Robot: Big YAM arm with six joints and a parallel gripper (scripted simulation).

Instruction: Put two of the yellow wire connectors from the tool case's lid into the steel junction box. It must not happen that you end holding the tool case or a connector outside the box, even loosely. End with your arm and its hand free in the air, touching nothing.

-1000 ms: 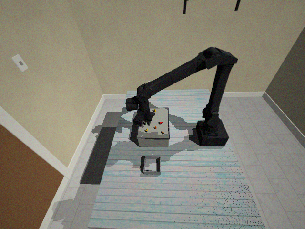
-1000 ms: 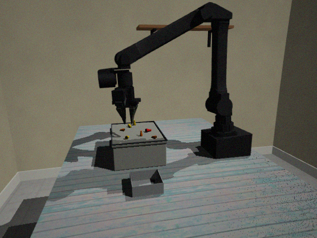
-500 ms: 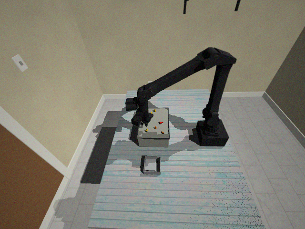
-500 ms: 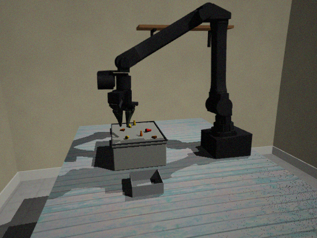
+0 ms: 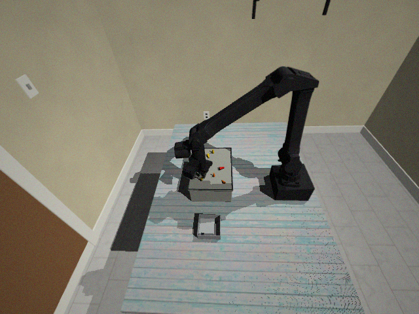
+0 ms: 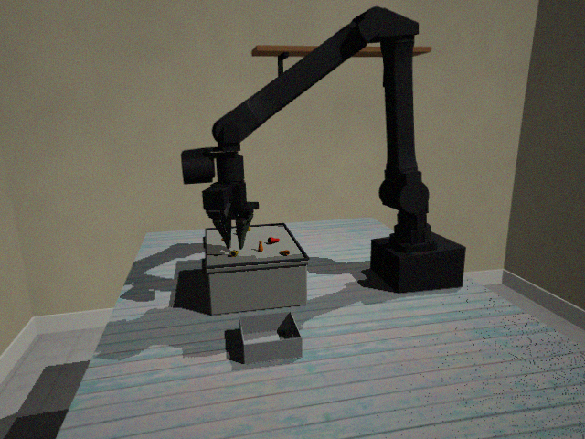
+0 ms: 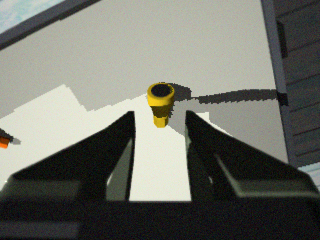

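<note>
Right now my hand is 9 cm to the left of the grey tool case, 5 cm above it and 3 cm past it. From my hand the other things lie so: red connector: 9 cm behind, 8 cm to the right, 2 cm below.
</note>
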